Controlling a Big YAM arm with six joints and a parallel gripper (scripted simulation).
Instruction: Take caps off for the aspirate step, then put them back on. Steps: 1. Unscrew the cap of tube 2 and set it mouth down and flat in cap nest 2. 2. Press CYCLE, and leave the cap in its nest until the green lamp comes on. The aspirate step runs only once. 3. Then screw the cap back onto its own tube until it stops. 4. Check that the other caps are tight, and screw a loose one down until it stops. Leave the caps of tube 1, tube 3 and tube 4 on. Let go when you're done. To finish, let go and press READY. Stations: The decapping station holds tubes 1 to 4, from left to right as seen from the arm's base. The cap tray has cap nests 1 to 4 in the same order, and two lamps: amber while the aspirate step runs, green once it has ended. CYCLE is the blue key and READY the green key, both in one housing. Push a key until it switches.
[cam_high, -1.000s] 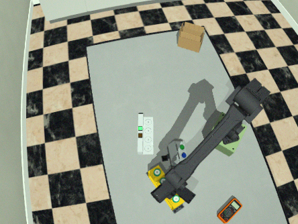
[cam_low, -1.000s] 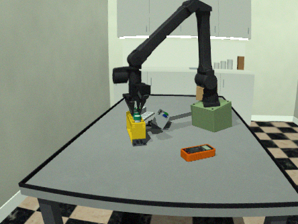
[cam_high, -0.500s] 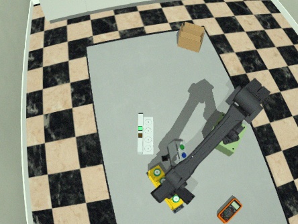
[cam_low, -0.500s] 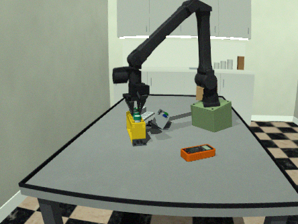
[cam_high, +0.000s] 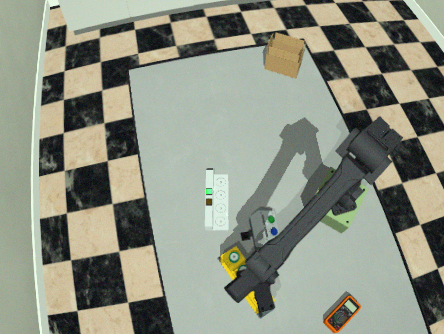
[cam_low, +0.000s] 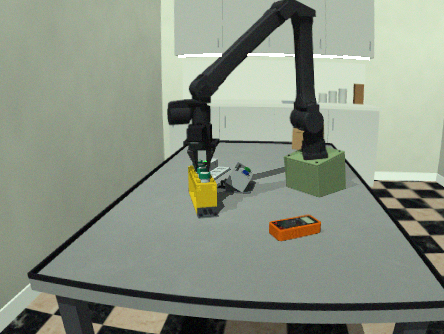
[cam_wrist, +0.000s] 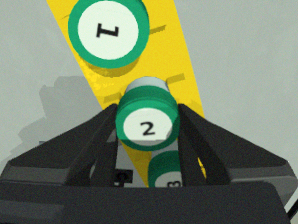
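Right now the cap is right at my hand. The rest, counted from my hand: grey key housing: 190 mm to the right, 100 mm behind, 70 mm below; green READY key: 210 mm to the right, 120 mm behind, 50 mm below; blue cycle key: 170 mm to the right, 120 mm behind, 50 mm below.
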